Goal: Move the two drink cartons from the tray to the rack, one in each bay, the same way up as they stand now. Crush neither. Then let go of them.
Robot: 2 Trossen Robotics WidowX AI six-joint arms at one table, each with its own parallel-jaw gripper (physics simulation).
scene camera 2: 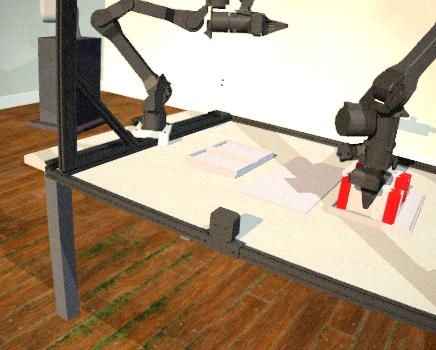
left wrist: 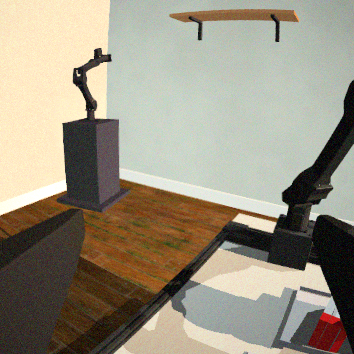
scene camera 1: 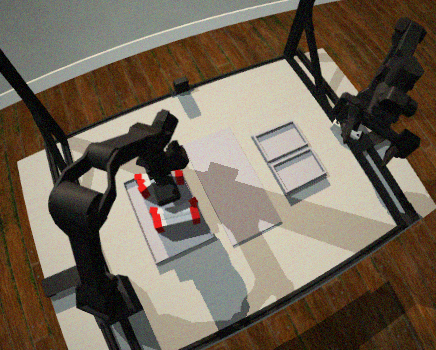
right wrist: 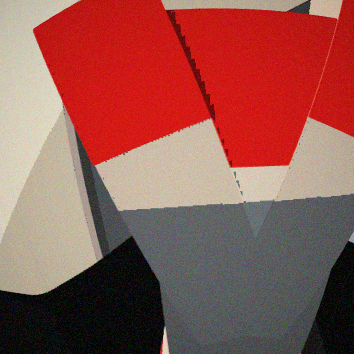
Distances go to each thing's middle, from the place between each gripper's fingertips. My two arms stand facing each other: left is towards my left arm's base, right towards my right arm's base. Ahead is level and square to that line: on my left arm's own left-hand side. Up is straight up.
Right now my right hand is 70 mm short of the grey tray (scene camera 1: 162, 246), 40 mm to the left of it and 10 mm above it. The rest, counted from my right hand: pale mat (scene camera 1: 241, 203) (120 mm ahead, 160 mm to the left, 20 mm below).
Now: left hand 36 cm above the pale mat, 20 cm past it and 13 cm to the left of it. From my left hand the other things lie so: grey tray (35 cm below, 33 cm to the right, 24 cm behind).
